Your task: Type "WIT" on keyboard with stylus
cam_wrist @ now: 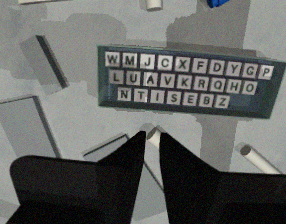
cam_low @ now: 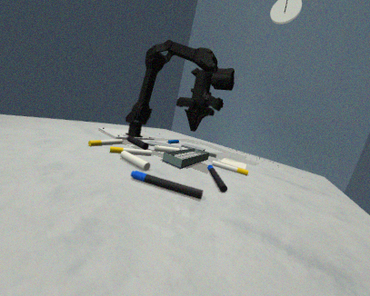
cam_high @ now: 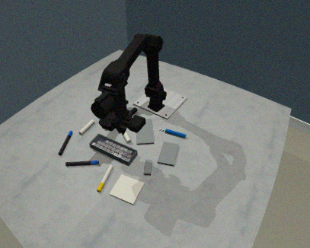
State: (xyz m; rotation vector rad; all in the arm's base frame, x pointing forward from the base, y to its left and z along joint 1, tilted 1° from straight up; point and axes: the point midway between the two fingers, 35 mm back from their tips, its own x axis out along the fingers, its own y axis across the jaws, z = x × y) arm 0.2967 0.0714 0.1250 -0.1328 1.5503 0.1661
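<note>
The blue stylus lies 20 cm behind my gripper tip, 9 cm below it and 8 cm to the left of it. From my gripper tip the other things lie so: white pad: 14 cm to the left, 13 cm ahead, 9 cm below; thin grey tip: 19 cm behind, 9 cm below, 5 cm to the left; small grey block: 14 cm to the left, 9 cm below, 1 cm ahead.
</note>
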